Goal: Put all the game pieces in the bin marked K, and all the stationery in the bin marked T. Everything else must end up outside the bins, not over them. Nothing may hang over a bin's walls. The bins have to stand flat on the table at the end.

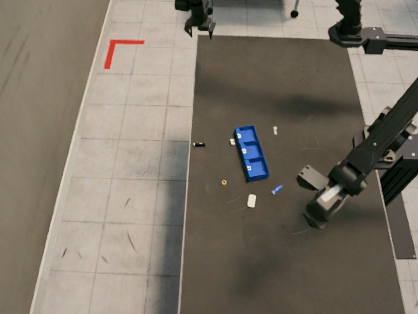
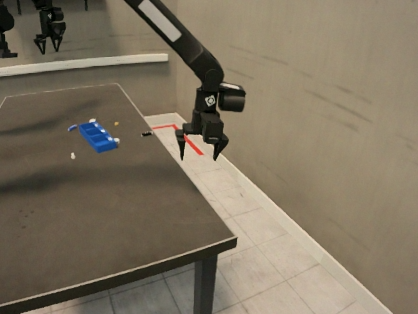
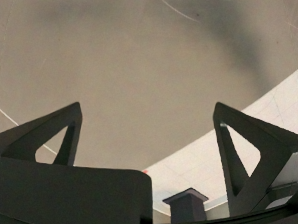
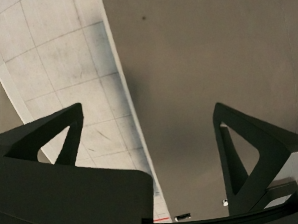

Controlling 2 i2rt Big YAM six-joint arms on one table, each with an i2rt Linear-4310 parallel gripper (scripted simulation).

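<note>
Visible in the pictures: a blue bin, the left gripper and the right gripper.
</note>
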